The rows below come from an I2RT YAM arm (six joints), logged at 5 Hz.
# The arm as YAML. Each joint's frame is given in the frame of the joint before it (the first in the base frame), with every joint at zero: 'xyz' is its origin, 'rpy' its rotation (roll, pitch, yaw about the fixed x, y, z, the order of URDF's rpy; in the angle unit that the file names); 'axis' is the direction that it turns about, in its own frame. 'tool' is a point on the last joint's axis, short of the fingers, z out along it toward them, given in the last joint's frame.
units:
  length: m
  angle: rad
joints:
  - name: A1
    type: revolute
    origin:
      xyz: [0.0, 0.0, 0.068]
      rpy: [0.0, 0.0, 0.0]
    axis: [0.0, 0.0, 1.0]
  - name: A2
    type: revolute
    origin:
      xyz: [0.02, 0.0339, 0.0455]
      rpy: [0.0, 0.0, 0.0]
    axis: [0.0, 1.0, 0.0]
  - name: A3
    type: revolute
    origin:
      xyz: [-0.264, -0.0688, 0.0]
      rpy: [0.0, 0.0, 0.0]
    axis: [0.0, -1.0, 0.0]
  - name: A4
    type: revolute
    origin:
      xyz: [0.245, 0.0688, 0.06]
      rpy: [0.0, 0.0, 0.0]
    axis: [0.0, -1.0, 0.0]
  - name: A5
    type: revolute
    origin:
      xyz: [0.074, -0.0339, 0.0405]
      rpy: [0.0, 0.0, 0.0]
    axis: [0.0, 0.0, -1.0]
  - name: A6
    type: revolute
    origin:
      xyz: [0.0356, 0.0, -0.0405]
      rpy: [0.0, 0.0, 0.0]
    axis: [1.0, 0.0, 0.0]
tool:
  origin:
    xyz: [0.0, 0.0, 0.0]
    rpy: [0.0, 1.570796, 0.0]
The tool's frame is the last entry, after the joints.
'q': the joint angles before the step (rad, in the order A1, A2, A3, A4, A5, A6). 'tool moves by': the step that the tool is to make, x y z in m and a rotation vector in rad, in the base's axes. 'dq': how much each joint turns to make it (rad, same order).
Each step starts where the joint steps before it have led.
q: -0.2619 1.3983 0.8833 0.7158 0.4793 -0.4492
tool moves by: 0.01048 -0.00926 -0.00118 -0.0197 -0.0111 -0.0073
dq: -0.0202 0.0568 0.0332 0.0462 -0.0160 -0.0145
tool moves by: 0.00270 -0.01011 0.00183 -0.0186 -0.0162 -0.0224
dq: -0.0271 0.0267 0.0198 0.0336 -0.0076 -0.0129
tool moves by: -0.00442 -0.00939 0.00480 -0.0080 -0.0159 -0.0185
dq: -0.0316 -0.0053 0.0076 0.0042 -0.0133 0.0010
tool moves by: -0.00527 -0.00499 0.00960 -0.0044 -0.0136 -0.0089
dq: -0.0203 -0.0198 0.0165 -0.0237 -0.0108 0.0040
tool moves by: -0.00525 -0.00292 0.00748 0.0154 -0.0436 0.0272
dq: -0.0171 -0.0195 0.0061 -0.0087 -0.0339 0.0453
